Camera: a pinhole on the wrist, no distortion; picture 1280 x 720 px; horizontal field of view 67.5 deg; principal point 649.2 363.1 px. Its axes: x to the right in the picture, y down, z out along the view. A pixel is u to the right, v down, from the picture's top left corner.
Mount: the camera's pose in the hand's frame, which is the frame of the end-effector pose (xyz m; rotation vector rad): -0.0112 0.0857 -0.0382 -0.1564 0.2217 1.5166
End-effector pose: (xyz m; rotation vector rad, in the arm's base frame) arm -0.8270 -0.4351 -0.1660 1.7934 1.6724 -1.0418
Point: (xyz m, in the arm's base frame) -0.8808 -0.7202 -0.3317
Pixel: 198.6 483.8
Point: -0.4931 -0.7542 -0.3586
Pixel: 1197.1 541.5
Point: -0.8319 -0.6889 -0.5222
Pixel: 428.9 107.9
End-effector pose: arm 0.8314 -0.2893 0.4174 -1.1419 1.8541 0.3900
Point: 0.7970 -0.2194 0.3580
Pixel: 322.5 117.5
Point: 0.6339 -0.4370 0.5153
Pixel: behind the camera
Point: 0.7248 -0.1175 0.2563
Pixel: 1001.9 115.9
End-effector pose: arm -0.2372 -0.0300 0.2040 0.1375 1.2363 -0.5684
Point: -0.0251 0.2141 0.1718
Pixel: outside the picture
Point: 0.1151 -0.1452 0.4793
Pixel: 239.0 673.3
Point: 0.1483 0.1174 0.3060
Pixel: 937.1 548.7
